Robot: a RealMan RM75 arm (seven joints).
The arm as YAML. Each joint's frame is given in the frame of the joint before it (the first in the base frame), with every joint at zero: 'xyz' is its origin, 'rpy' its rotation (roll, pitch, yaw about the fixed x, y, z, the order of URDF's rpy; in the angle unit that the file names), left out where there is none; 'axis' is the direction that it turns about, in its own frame. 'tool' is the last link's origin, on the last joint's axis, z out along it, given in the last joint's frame.
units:
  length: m
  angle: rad
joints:
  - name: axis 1
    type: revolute
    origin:
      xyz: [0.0, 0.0, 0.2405]
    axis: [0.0, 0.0, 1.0]
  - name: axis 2
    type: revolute
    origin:
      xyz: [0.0, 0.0, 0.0]
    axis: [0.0, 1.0, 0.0]
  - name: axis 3
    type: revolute
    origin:
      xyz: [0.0, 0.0, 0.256]
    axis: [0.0, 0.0, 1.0]
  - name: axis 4
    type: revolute
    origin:
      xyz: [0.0, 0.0, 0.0]
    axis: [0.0, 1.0, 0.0]
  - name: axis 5
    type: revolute
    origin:
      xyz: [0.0, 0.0, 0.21]
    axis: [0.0, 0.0, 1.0]
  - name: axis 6
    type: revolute
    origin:
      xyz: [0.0, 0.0, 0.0]
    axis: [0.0, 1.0, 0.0]
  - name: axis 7
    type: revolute
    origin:
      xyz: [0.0, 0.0, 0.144]
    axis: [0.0, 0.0, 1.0]
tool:
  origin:
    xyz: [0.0, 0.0, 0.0]
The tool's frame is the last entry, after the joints.
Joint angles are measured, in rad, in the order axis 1, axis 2, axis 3, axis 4, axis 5, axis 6, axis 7. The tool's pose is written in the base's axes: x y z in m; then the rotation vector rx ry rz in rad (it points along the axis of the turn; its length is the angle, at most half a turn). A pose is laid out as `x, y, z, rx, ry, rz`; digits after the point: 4 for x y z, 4 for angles.
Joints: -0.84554, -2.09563, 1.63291, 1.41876, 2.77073, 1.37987, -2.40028
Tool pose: -0.0630, 0.3892, -0.0268, -2.5590, 0.0366, 0.5810
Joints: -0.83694, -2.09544, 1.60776, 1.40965, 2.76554, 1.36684, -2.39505
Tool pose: -0.0675, 0.3928, -0.0235, -2.5546, 0.0030, 0.5589
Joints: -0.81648, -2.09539, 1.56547, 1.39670, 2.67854, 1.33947, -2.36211
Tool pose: -0.0700, 0.3927, -0.0239, -2.6092, -0.0438, 0.4558
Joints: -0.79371, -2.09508, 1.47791, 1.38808, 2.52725, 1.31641, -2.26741
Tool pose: -0.0672, 0.3934, -0.0176, -2.6842, -0.0666, 0.2666
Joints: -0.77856, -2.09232, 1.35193, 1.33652, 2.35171, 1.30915, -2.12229
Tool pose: -0.0705, 0.3982, -0.0057, -2.7450, -0.0868, 0.0486
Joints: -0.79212, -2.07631, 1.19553, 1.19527, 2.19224, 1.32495, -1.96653
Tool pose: -0.0869, 0.4099, 0.0075, -2.7828, -0.1594, -0.1553
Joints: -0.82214, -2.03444, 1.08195, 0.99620, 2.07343, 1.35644, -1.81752
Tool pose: -0.1113, 0.4191, 0.0141, -2.8245, -0.2292, -0.2907
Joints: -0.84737, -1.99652, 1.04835, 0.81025, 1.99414, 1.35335, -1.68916
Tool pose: -0.1322, 0.4229, 0.0090, -2.8564, -0.2620, -0.3564
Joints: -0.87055, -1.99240, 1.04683, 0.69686, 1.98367, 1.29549, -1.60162
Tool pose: -0.1441, 0.4271, -0.0038, -2.8481, -0.2550, -0.3387
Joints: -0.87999, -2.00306, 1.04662, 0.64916, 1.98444, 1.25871, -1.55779
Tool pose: -0.1485, 0.4274, -0.0143, -2.8431, -0.2462, -0.3272
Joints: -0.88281, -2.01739, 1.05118, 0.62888, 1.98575, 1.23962, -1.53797
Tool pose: -0.1496, 0.4253, -0.0235, -2.8482, -0.2425, -0.3230
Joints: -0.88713, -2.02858, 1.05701, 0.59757, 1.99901, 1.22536, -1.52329
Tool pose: -0.1540, 0.4215, -0.0338, -2.8653, -0.2516, -0.2984
